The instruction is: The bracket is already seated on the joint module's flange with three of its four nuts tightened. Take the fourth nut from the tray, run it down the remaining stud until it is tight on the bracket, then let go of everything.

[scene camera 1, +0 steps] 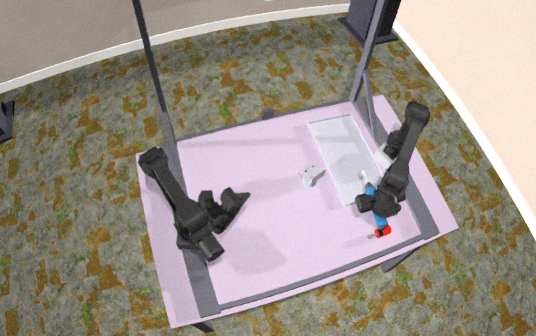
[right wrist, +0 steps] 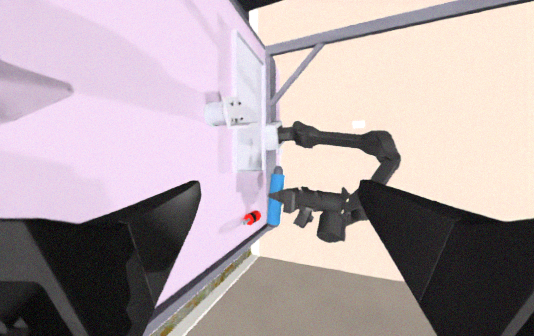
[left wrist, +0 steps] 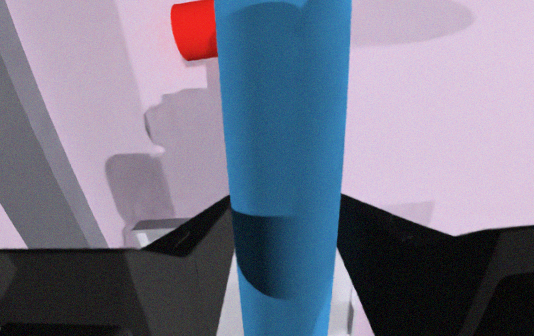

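Seen in the pictures: left gripper, fingertip midpoint: (right wrist: pixel 271 194) (left wrist: pixel 281 202); right gripper, fingertip midpoint: (scene camera 1: pixel 244 201) (right wrist: pixel 279 187); left arm's base at its link origin: (scene camera 1: pixel 391 151) (right wrist: pixel 280 134).
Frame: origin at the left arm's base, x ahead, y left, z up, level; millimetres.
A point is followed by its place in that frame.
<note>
My left gripper (scene camera 1: pixel 378 204) {x 281, y 117, z 38 mm} (left wrist: pixel 281 202) {x 281, y 117, z 38 mm} (right wrist: pixel 271 194) {x 281, y 117, z 38 mm} is shut on the handle of a blue tool (scene camera 1: pixel 380 220) {x 322, y 172, z 66 mm} (left wrist: pixel 285 125) {x 301, y 156, z 71 mm} (right wrist: pixel 274 214) {x 324, y 158, z 57 mm}, held above the table near the tray's lower end in the scene view. The tool's thin light shaft points toward the tray (scene camera 1: pixel 325 142) {x 164, y -239, z -52 mm} (right wrist: pixel 244 70) {x 124, y -251, z -52 mm}. My right gripper (scene camera 1: pixel 244 197) {x 682, y -146, z 220 mm} is open and empty, at the left of the scene view. The pale bracket (scene camera 1: pixel 310 171) {x 348, y -159, z 10 mm} (right wrist: pixel 234 111) {x 347, y -152, z 8 mm} sits on the joint module (scene camera 1: pixel 308 183) {x 372, y -138, z -29 mm} (right wrist: pixel 214 114) {x 376, y -154, z -29 mm} left of the tray. I cannot make out a loose nut or tell the nuts on the studs apart.
A red and black driver (scene camera 1: pixel 383 231) {x 298, y 207, z -24 mm} (left wrist: pixel 195 31) {x 276, y 209, z -22 mm} (right wrist: pixel 254 217) {x 306, y 192, z -24 mm} lies on the table (scene camera 1: pixel 270 165) {x 420, y -307, z -56 mm} near its front right corner in the scene view, close to the blue tool's handle end. Dark frame posts (scene camera 1: pixel 156 80) {x 668, y -641, z 352 mm} (scene camera 1: pixel 367 57) {x -112, y -310, z 250 mm} rise at the table's back corners.
</note>
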